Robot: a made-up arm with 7 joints. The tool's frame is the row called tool. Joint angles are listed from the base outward. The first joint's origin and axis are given. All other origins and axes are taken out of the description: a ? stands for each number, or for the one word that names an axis. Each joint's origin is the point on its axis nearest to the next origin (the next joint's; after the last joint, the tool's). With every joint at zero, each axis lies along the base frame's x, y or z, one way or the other. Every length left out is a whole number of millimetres.
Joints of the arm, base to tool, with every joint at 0 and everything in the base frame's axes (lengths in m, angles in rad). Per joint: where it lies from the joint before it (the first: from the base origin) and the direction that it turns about. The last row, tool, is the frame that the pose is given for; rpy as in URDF.
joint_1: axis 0 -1 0 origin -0.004 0.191 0.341
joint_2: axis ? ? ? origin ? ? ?
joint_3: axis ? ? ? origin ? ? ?
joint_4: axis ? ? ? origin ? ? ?
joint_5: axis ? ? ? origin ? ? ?
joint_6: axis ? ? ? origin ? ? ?
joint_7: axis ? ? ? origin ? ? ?
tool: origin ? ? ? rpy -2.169 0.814 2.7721
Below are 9 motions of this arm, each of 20 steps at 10 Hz.
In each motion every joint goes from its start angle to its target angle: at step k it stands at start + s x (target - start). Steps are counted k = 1, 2, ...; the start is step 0. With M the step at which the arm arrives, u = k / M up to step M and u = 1 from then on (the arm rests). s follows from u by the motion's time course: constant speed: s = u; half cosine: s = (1 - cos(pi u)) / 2; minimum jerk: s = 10 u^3 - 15 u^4 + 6 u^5.
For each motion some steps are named. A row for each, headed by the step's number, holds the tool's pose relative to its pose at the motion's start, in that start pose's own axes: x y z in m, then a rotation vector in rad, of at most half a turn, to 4 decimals.
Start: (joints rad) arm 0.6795 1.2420 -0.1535 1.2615 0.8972 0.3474 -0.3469
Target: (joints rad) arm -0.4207 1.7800 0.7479 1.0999 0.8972 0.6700 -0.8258
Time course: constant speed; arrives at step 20
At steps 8, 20:
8: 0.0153 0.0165 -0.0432 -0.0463 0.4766 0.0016
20: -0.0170 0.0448 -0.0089 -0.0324 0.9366 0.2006

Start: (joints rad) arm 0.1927 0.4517 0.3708 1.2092 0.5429 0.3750 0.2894
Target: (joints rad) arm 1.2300 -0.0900 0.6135 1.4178 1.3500 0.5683 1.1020
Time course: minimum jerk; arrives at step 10
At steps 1, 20:
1: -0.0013 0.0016 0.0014 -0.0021 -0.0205 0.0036
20: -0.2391 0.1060 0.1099 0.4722 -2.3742 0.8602

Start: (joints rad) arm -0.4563 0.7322 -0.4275 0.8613 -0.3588 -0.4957 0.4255
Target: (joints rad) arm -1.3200 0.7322 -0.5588 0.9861 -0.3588 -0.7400 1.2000
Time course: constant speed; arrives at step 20
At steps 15, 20:
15: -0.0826 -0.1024 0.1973 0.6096 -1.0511 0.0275
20: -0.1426 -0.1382 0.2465 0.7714 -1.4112 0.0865

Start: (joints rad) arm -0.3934 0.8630 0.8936 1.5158 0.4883 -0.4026 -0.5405
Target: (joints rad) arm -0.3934 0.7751 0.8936 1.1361 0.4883 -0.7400 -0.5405
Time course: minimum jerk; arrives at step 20
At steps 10, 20:
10: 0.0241 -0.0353 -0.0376 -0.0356 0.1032 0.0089
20: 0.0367 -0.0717 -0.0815 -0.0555 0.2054 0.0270

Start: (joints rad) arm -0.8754 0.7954 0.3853 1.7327 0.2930 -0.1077 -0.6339
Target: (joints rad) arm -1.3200 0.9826 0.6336 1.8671 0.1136 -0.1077 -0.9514
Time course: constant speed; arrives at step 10
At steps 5, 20:
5: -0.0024 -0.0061 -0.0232 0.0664 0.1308 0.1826
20: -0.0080 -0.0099 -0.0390 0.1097 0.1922 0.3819

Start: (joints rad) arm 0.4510 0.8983 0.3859 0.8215 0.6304 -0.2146 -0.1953
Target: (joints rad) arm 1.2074 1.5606 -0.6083 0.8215 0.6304 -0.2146 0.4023
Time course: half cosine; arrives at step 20
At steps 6, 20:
6: -0.0167 0.0415 0.0269 0.1743 -0.1414 0.1342
20: -0.0604 0.1830 0.0014 0.8145 -0.1498 0.4325

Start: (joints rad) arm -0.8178 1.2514 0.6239 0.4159 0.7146 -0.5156 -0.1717
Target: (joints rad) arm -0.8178 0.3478 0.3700 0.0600 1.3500 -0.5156 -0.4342
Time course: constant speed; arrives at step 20
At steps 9, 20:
9: -0.0307 -0.1766 -0.0530 -0.1240 0.3436 -0.5297
20: -0.1690 -0.3353 -0.1227 -0.1330 0.9001 -1.0389

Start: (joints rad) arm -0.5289 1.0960 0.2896 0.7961 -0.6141 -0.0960 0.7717
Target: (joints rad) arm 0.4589 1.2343 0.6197 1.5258 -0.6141 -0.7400 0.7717
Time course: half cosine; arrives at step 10
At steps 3, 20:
3: -0.0466 -0.0030 -0.0804 -0.2103 0.2127 0.2732
20: -0.2339 -0.2271 -0.2032 -0.7845 1.4782 0.7264

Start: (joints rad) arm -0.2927 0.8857 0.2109 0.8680 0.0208 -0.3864 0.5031
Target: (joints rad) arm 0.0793 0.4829 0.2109 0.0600 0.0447 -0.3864 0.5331
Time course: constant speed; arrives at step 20
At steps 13, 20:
13: 0.0276 -0.0575 0.0872 -0.3043 -0.2459 -0.3647
20: 0.0182 -0.0679 0.1551 -0.3971 -0.4340 -0.5428

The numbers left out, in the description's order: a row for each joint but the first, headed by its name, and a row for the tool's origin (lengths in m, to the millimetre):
joint_2: axis 1 0 0, xyz 0.006 0 0.002
joint_3: axis 0 0 1, xyz 0 -0.014 -0.192
joint_4: axis 0 -1 0, xyz 0.02 0.006 0
joint_5: axis 0 0 1, xyz 0.014 0 -0.265
joint_6: axis 0 1 0, xyz -0.012 -0.033 0
joint_7: axis -1 0 0, xyz 0.023 0 0.016
tool: xyz 0 0.023 0.019

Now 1 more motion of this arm.
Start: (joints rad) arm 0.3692 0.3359 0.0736 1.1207 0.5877 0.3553 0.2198
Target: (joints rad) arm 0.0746 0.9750 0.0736 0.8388 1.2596 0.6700 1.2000
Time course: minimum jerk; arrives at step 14
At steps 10, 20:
10: -0.0072 0.0247 -0.1889 0.0494 -0.5215 -0.3613
20: -0.0209 0.0303 -0.2147 0.0465 -0.6272 -0.3639

